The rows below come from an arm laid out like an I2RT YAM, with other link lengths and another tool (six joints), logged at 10 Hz.
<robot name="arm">
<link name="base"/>
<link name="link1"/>
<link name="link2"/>
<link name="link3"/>
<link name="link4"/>
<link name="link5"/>
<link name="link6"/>
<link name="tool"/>
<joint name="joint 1" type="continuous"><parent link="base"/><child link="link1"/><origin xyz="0 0 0.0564"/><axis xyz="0 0 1"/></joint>
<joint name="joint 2" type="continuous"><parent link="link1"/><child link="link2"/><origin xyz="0.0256 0.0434 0.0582"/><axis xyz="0 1 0"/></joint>
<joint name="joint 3" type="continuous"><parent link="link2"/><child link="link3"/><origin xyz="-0.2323 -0.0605 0"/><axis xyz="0 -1 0"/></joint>
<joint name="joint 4" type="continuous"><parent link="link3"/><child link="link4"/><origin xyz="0.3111 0.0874 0.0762"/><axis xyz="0 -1 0"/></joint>
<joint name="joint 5" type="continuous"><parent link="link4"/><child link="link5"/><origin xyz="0.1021 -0.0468 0.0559"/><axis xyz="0 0 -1"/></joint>
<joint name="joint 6" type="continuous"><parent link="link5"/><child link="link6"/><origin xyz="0.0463 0 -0.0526"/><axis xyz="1 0 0"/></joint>
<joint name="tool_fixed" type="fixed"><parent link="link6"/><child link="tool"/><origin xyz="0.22 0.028 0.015" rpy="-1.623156 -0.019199 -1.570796"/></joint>
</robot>
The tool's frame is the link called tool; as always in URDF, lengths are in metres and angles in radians. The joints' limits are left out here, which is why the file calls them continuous.
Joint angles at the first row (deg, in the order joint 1, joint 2, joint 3, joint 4, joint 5, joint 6):
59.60, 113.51, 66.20, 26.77, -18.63, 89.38
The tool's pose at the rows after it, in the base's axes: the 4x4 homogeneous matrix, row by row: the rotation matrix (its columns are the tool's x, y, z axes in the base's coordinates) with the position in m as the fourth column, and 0 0 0 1 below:
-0.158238, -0.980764, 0.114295, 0.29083; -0.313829, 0.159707, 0.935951, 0.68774; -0.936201, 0.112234, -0.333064, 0.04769; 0, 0, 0, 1
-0.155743, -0.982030, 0.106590, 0.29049; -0.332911, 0.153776, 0.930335, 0.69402; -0.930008, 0.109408, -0.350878, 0.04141; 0, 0, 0, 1
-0.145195, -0.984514, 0.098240, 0.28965; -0.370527, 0.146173, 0.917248, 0.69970; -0.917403, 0.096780, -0.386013, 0.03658; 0, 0, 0, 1
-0.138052, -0.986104, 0.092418, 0.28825; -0.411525, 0.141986, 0.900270, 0.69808; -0.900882, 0.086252, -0.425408, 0.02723; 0, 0, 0, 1
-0.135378, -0.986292, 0.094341, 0.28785; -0.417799, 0.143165, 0.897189, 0.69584; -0.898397, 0.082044, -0.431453, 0.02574; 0, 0, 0, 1
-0.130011, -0.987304, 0.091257, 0.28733; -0.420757, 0.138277, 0.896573, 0.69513; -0.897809, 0.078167, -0.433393, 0.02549; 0, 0, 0, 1
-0.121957, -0.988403, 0.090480, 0.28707; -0.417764, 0.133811, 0.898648, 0.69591; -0.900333, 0.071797, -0.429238, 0.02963; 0, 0, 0, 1
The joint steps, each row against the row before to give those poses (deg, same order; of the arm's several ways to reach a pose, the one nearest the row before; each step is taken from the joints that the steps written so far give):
0.11, 2.40, 2.46, -0.49, -0.30, 0.41
0.23, 1.56, 2.26, -1.85, -0.01, -0.62
0.30, 0.87, 2.93, -4.30, 0.21, -1.57
0.06, 0.05, 1.21, -3.71, 0.26, -1.58
-0.01, -0.40, -0.43, -0.33, 0.19, -0.33
-0.08, -0.13, -0.10, -0.19, -0.22, -0.41
0.00, -0.28, 0.09, -0.09, -0.11, -0.34

